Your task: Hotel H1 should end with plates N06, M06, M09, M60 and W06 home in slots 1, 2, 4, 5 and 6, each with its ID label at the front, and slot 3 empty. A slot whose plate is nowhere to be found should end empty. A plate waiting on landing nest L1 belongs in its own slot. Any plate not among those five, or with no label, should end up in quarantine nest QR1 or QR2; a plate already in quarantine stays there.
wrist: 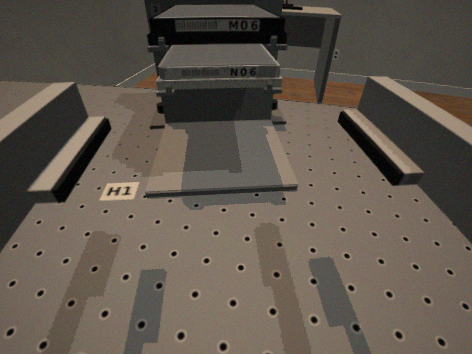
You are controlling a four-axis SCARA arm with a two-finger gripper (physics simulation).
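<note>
Hotel H1 [217, 102] stands ahead, at the top centre of the wrist view, with its base plate reaching toward me. A pale plate labelled N06 [220, 57] lies flat in the lowest slot. A black-sided plate labelled M06 [217, 25] lies flat in the slot above, by the number 2. Both labels face me. My gripper [227, 100] is open and empty, its two fingers wide apart at the left and right, in front of the hotel and apart from both plates. The hotel's higher slots, plates M09, M60 and W06, and the nests do not show.
The H1 tag [119, 191] lies on the perforated deck [215, 280], left of the hotel's base plate. Shadows fall across the deck. A pale table [327, 55] stands behind the hotel to the right, on a wooden floor [435, 107] by the wall.
</note>
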